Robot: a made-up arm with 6 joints. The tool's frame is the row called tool.
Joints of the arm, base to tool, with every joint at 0 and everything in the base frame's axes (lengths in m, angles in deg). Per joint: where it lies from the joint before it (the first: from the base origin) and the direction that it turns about. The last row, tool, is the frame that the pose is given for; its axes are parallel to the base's.
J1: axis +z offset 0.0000 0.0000 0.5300
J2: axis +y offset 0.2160 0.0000 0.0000
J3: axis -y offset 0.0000 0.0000 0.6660
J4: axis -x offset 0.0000 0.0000 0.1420
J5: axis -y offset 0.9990 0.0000 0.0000
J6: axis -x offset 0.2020 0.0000 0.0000
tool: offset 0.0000 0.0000 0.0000
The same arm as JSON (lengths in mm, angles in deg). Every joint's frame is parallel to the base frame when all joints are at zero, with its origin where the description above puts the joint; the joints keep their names.
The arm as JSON. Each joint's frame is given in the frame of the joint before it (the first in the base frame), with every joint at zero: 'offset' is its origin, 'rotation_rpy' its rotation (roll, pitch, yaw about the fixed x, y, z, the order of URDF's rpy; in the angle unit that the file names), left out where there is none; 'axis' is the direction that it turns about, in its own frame. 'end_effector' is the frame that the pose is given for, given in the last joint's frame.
{
  "length_unit": "mm",
  "angle_unit": "deg",
  "chain": [
    {
      "id": "J1",
      "offset": [
        0.0,
        0.0,
        530.0
      ],
      "axis": "+z"
    },
    {
      "id": "J2",
      "offset": [
        216.0,
        0.0,
        0.0
      ],
      "axis": "+y"
    },
    {
      "id": "J3",
      "offset": [
        0.0,
        0.0,
        666.0
      ],
      "axis": "-y"
    },
    {
      "id": "J4",
      "offset": [
        0.0,
        0.0,
        142.0
      ],
      "axis": "-x"
    },
    {
      "id": "J5",
      "offset": [
        999.0,
        0.0,
        0.0
      ],
      "axis": "-y"
    },
    {
      "id": "J6",
      "offset": [
        202.0,
        0.0,
        0.0
      ],
      "axis": "-x"
    }
  ],
  "end_effector": {
    "offset": [
      0.0,
      0.0,
      0.0
    ]
  }
}

